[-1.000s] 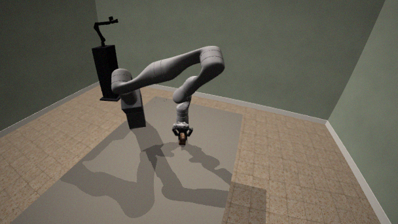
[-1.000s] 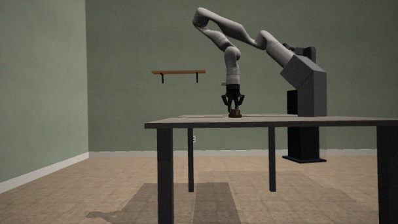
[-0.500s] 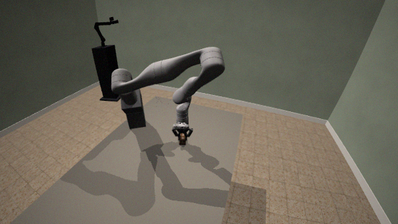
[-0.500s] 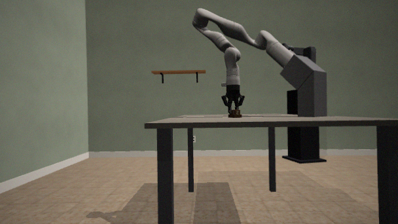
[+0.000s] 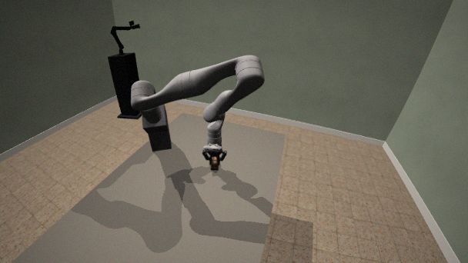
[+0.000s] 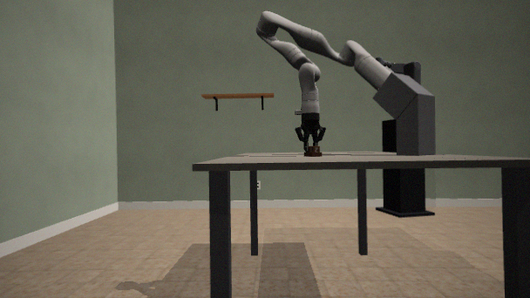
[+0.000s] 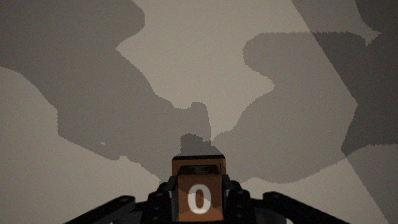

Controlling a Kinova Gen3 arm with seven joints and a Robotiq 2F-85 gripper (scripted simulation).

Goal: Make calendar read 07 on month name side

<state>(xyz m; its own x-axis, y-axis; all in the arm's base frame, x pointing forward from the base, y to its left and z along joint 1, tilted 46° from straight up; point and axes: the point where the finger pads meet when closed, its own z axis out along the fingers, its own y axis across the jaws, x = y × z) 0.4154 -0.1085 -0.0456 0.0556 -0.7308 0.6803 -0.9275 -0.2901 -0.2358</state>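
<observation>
The calendar tray lies 20 mm to the left of my hand and 30 mm below it.
</observation>
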